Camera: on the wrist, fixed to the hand. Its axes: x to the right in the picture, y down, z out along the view.
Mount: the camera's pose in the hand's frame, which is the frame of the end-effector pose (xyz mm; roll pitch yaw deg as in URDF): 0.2 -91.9 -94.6 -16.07 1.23 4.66
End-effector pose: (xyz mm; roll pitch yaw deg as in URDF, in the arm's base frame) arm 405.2 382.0 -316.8 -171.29 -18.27 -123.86
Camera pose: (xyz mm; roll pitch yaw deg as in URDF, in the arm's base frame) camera 487.4 367.2 -214.7 174.20 -18.71 -128.92
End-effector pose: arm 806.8 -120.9 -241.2 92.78 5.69 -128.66
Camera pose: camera 889.3 -176.1 -328.0 76.72 0.98 -127.66
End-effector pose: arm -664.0 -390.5 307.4 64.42 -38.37 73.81
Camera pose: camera -686.4 -303.9 210.5 45.59 -41.97 78.01
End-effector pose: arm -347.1 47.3 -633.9 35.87 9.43 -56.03
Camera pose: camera -374.7 54.2 -762.7 20.42 7.67 -51.49
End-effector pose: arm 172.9 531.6 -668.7 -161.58 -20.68 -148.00
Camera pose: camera 238.7 505.1 -557.5 -175.90 -20.30 -153.13
